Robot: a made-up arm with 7 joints.
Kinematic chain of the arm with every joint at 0, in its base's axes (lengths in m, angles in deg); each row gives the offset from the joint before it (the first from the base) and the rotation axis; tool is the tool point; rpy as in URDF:
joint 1: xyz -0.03 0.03 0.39 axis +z
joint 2: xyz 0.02 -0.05 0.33 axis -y
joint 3: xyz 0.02 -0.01 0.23 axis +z
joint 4: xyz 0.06 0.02 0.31 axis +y
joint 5: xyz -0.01 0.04 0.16 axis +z
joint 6: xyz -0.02 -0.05 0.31 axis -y
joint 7: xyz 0 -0.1 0.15 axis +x
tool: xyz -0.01 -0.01 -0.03 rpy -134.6 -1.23 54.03
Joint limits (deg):
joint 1: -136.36..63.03
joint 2: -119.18..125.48
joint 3: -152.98..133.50
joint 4: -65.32..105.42
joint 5: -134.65..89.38
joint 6: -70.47..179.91
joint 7: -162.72..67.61
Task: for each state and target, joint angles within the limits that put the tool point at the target. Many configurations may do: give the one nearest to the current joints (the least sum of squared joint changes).
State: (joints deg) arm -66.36 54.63 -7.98 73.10 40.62 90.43 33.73
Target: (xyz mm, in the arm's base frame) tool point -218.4 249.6 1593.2
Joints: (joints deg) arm -75.30 51.54 8.34 66.50 36.47 85.70 34.69
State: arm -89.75 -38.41 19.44 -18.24 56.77 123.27 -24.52
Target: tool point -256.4 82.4 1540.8
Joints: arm -97.63 -10.10 7.09 -49.74 40.84 127.02 -23.64
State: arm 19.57 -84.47 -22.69 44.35 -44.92 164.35 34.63
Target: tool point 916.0 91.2 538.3
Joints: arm 11.28 -89.47 -25.59 42.10 -47.06 149.77 31.53
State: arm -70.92 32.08 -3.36 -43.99 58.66 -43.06 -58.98
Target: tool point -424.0 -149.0 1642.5
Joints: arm -32.72 -1.71 37.98 -65.32 38.58 -31.06 -57.51
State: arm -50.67 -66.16 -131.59 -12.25 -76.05 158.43 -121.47
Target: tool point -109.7 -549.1 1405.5
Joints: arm -88.10 -29.02 -140.95 8.74 -82.71 157.88 -123.49
